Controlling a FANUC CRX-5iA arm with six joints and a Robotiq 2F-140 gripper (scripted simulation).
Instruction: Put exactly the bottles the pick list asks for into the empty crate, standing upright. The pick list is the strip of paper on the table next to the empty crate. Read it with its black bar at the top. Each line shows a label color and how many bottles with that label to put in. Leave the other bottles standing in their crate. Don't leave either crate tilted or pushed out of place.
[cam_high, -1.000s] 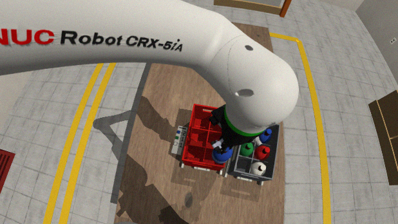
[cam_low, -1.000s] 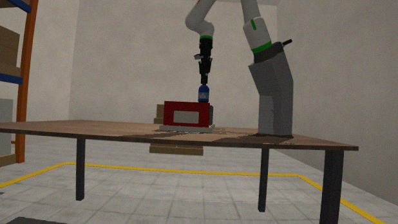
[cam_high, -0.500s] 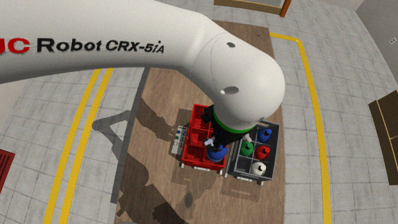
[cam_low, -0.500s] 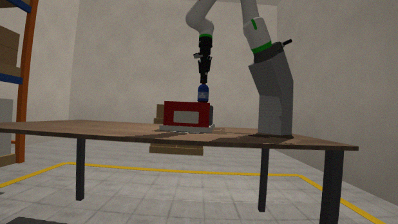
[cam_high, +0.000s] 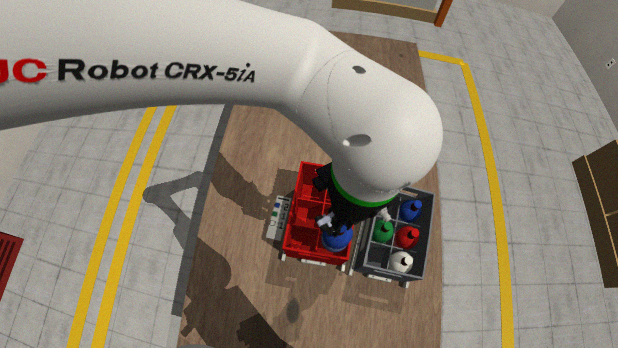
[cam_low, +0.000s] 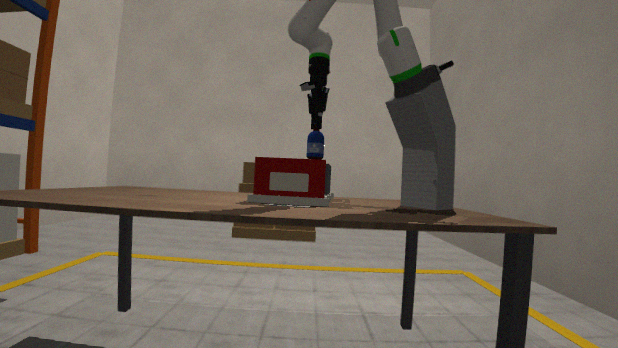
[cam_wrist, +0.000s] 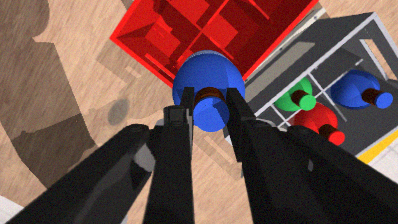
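The red crate lies 27 cm below my hand, 8 cm ahead of it and 6 cm to the left of it. Also, from my hand: grey crate (27 cm below, 18 cm to the right, 10 cm ahead); white-label bottle (26 cm below, 23 cm to the right, 2 cm ahead); green-label bottle (26 cm below, 14 cm to the right, 10 cm ahead).
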